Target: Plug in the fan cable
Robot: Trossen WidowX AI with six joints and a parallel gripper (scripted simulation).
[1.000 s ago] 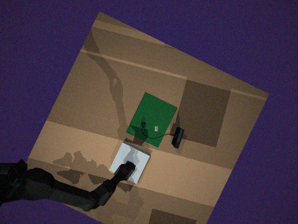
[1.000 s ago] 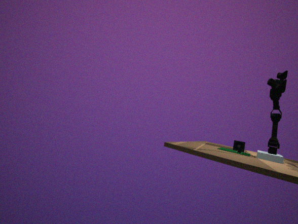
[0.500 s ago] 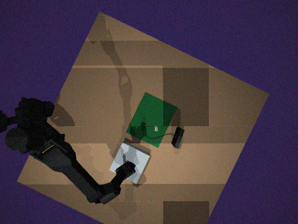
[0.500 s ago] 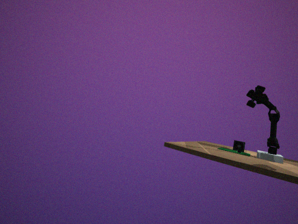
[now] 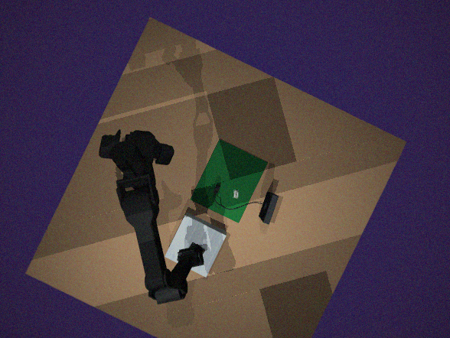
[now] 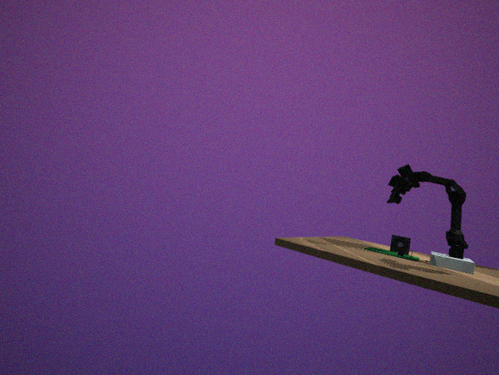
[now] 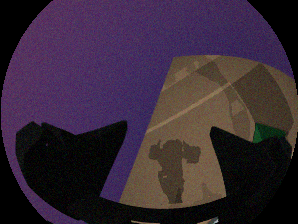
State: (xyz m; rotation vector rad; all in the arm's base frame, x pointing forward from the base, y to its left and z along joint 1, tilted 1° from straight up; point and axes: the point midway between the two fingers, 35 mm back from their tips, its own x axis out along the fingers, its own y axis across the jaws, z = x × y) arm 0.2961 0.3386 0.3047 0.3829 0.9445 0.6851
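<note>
Now: the dark plug 40 mm behind my gripper tip, 300 mm to the right of it and 310 mm below it. From my gripper tip the other things lie so: pale four-pin header: 10 mm behind, 390 mm to the right, 330 mm below; then black fan: 20 mm ahead, 520 mm to the right, 280 mm below; then green board: 20 mm ahead, 330 mm to the right, 350 mm below.
</note>
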